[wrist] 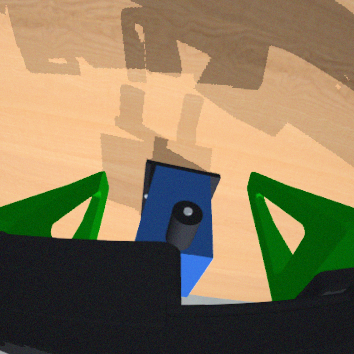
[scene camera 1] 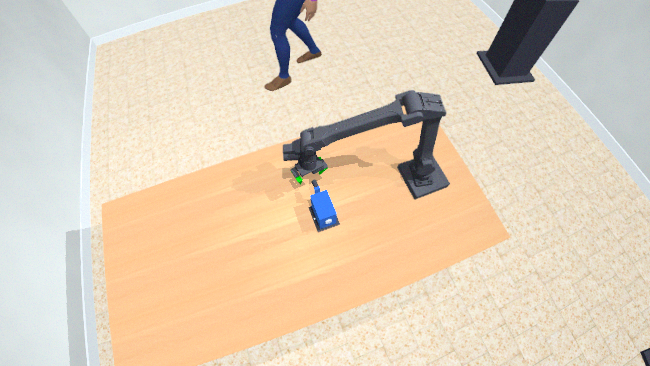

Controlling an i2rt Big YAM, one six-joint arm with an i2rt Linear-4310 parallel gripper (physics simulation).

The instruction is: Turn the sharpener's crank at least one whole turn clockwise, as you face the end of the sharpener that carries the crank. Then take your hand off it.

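Pixels of known places: gripper, fingertip midpoint: [wrist: 177,179] [scene camera 1: 309,178]; arm's base at its link origin: [scene camera 1: 420,174].
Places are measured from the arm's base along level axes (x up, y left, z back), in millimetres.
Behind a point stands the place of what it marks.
The blue sharpener [scene camera 1: 324,207] @(x 90, y 122, z -476 mm) [wrist: 175,185] @(x 3, y 53, z -497 mm) stands on its dark base on the wooden table. Its crank carries a black cylindrical knob [scene camera 1: 314,183] @(x 100, y 12, z -500 mm) [wrist: 184,225] @(x 102, y -4, z -502 mm), on the end nearest the gripper in the scene view. In the wrist view the knob stands out toward the camera, with a light dot on its end, in front of the sharpener's blue end face. My gripper [scene camera 1: 310,175] @(x 83, y -24, z -517 mm) [wrist: 177,179] @(x 83, y -24, z -517 mm) is open, with green fingers wide apart. In the wrist view the knob appears between the two fingers and touches neither; how far it is from them in depth is hard to tell.
The arm's base [scene camera 1: 435,186] @(x 1, y 73, z 50 mm) stands on the right part of the wooden table [scene camera 1: 215,280] @(x -38, y 325, z -978 mm). A person [scene camera 1: 282,45] is on the floor behind the table. A dark pillar [scene camera 1: 520,40] stands at the back right. Arm shadows fall on the table.
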